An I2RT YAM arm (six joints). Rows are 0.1 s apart.
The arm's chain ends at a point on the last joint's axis. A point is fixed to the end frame.
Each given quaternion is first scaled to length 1.
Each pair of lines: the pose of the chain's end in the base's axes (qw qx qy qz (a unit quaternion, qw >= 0); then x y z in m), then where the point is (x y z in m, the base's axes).
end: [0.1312 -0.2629 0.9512 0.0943 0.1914 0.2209 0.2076]
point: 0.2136 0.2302 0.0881
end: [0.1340 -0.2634 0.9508 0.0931 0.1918 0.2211 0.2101]
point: 0.2147 0.2303 0.0907
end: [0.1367 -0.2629 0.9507 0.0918 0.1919 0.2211 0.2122]
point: 0.2155 0.2301 0.0930
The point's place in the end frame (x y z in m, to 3 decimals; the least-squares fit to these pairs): 0.013 -0.017 0.120
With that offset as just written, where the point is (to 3 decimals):
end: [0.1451 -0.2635 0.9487 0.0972 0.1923 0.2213 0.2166]
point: 0.218 0.232 0.098
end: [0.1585 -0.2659 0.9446 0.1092 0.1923 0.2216 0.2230]
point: 0.220 0.236 0.105
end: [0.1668 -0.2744 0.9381 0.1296 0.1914 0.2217 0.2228]
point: 0.220 0.242 0.106
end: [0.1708 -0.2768 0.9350 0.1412 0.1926 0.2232 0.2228]
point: 0.221 0.246 0.107
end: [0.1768 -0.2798 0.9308 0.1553 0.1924 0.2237 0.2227]
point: 0.221 0.251 0.107
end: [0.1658 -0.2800 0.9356 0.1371 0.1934 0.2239 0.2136]
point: 0.221 0.246 0.097
